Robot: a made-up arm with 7 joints. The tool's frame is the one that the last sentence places. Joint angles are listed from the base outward.
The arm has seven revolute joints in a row. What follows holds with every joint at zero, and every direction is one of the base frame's.
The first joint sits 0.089 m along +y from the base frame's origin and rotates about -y.
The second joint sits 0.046 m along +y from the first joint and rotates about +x.
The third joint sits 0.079 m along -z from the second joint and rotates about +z.
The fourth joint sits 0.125 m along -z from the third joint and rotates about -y.
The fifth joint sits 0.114 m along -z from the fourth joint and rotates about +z.
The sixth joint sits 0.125 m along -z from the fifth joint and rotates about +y.
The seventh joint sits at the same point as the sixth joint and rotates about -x.
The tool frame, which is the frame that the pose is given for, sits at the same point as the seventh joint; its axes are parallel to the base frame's.
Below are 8 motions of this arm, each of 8 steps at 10 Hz.
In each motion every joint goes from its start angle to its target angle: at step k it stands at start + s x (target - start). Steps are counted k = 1, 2, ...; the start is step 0. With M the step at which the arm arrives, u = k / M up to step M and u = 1 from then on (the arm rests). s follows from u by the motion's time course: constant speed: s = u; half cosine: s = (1 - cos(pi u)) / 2; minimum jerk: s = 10 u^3 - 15 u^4 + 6 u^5.
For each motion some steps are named. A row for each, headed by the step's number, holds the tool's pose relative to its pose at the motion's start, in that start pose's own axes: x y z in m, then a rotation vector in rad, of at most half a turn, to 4 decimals.
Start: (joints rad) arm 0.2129 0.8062 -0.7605 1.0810 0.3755 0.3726 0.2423
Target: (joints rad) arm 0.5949 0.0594 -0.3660 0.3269 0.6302 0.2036 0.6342
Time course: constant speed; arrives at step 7
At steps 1, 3, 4, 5, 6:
1: 0.0150 0.0025 -0.0128 -0.0536 -0.0741 0.1244
3: 0.0467 -0.0031 -0.0369 -0.1967 -0.2296 0.3618
4: 0.0640 -0.0119 -0.0480 -0.2851 -0.3075 0.4729
5: 0.0826 -0.0250 -0.0580 -0.3838 -0.3830 0.5777
6: 0.1026 -0.0426 -0.0663 -0.4920 -0.4541 0.6757

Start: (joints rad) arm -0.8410 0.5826 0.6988 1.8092 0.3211 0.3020 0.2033
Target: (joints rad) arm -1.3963 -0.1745 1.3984 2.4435 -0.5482 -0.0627 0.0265
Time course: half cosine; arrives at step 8
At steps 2, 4, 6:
2: -0.0053 0.0032 0.0259 0.1284 -0.0203 -0.0937
4: -0.0068 0.0127 0.0957 0.4313 0.0049 -0.4256
6: 0.0145 0.0142 0.1643 0.6316 0.1221 -0.9137

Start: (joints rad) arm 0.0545 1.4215 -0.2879 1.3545 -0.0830 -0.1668 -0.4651
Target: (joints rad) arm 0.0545 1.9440 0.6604 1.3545 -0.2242 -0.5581 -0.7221
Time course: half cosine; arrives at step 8
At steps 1, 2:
1: -0.0023 0.0125 -0.0044 0.0451 -0.0159 -0.0175
2: -0.0065 0.0490 -0.0152 0.1718 -0.0662 -0.0688

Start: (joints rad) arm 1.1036 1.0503 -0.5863 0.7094 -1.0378 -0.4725 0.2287
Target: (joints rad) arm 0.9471 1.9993 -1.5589 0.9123 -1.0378 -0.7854 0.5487
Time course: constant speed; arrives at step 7
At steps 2, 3, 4, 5, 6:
2: -0.0369 -0.0407 0.0438 -0.4044 -0.0124 -0.2544
3: -0.0540 -0.0622 0.0717 -0.6290 -0.0248 -0.3497
4: -0.0701 -0.0836 0.1048 -0.8647 -0.0419 -0.4211
5: -0.0845 -0.1036 0.1436 -1.1083 -0.0646 -0.4662
6: -0.0965 -0.1210 0.1883 -1.3566 -0.0936 -0.4828

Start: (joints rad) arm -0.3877 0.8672 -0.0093 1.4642 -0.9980 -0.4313 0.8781
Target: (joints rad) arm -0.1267 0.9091 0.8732 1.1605 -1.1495 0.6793 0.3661
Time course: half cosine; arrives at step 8
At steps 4, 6, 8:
4: -0.0974 -0.0147 0.0818 0.4598 0.7772 0.7065
6: -0.1385 -0.0552 0.1407 0.7027 1.3307 1.2161
8: -0.1484 -0.0777 0.1612 0.7526 1.5566 1.4375

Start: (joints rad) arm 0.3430 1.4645 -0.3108 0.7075 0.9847 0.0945 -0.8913
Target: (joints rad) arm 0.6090 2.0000 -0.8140 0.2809 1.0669 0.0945 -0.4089
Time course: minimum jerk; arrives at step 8
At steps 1, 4, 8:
1: 0.0008 0.0025 -0.0025 0.0026 -0.0035 -0.0052
4: 0.0252 0.1030 -0.0699 0.1243 -0.0647 -0.1575
8: 0.0481 0.2490 -0.1016 0.3202 -0.0366 -0.2873

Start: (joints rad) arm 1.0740 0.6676 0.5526 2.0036 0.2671 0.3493 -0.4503
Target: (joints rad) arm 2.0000 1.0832 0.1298 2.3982 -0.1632 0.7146 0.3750
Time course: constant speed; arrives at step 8
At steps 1, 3, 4, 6, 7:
1: 0.0327 -0.0053 -0.0039 -0.0967 -0.1239 -0.0187
3: 0.0942 -0.0065 0.0009 -0.2415 -0.3597 -0.1062
4: 0.1214 -0.0035 0.0090 -0.2894 -0.4659 -0.1709
6: 0.1660 0.0068 0.0336 -0.3374 -0.6435 -0.3302
7: 0.1828 0.0131 0.0489 -0.3391 -0.7114 -0.4189

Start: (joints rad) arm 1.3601 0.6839 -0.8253 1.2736 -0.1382 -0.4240 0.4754
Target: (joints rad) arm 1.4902 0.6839 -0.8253 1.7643 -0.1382 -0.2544 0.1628
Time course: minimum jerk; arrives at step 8
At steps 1, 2, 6, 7, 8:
1: 0.0018 0.0013 -0.0005 0.0073 -0.0045 -0.0044
2: 0.0120 0.0082 -0.0030 0.0469 -0.0291 -0.0277
6: 0.1120 0.0535 -0.0061 0.3947 -0.2812 -0.2123
7: 0.1234 0.0563 -0.0043 0.4314 -0.3123 -0.2294
8: 0.1255 0.0567 -0.0039 0.4381 -0.3180 -0.2325

